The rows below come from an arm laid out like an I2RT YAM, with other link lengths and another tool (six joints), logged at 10 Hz.
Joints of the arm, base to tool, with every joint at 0 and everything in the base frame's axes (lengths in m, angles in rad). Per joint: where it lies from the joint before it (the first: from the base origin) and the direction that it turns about. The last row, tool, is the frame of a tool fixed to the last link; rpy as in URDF.
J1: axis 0 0 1 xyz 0.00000 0.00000 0.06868
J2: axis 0 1 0 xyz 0.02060 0.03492 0.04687
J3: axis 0 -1 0 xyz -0.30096 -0.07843 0.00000
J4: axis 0 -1 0 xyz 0.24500 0.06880 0.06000
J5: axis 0 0 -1 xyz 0.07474 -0.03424 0.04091
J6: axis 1 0 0 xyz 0.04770 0.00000 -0.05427
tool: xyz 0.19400 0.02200 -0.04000 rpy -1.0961 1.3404 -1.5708
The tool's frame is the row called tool.
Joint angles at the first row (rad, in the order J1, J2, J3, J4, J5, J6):
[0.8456 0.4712 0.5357 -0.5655 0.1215 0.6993]
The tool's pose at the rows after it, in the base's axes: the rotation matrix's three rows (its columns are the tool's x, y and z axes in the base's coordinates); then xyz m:
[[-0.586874, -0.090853, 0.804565], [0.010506, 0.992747, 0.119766], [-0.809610, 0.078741, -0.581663]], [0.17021, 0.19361, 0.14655]
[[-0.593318, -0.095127, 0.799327], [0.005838, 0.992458, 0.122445], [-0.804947, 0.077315, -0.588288]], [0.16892, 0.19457, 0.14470]
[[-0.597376, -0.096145, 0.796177], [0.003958, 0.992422, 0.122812], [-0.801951, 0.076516, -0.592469]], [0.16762, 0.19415, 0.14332]
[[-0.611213, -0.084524, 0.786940], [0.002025, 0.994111, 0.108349], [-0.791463, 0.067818, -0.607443]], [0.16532, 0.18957, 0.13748]
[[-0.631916, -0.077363, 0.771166], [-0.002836, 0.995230, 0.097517], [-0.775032, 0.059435, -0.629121]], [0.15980, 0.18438, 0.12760]
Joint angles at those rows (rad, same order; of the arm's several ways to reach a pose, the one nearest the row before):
[0.8441 0.4696 0.5368 -0.5743 0.1319 0.6966]
[0.8438 0.4749 0.5359 -0.5752 0.1252 0.6980]
[0.8439 0.4729 0.5351 -0.5809 0.1226 0.6999]
[0.8430 0.4654 0.5326 -0.6064 0.1277 0.7100]
[0.8423 0.4485 0.5206 -0.6385 0.1252 0.7235]

